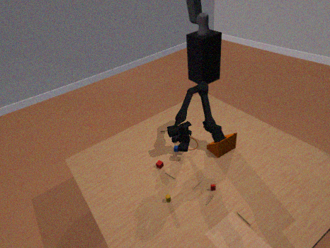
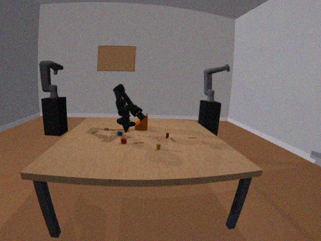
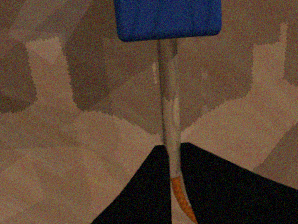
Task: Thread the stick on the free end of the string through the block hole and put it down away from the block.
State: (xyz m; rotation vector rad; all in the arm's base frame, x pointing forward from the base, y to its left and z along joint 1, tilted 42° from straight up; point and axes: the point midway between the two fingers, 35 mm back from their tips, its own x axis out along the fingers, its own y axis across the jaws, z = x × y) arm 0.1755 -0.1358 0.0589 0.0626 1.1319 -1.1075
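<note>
Right now my gripper tip is 50 mm to the left of the blue cube and 40 mm short of it. From my gripper tip the other things lie so: red cube 210 mm ahead, 10 mm to the left; then short stick 270 mm to the right, 20 mm behind, 10 mm below; then round wooden button 190 mm to the right, 90 mm behind, 10 mm below.
</note>
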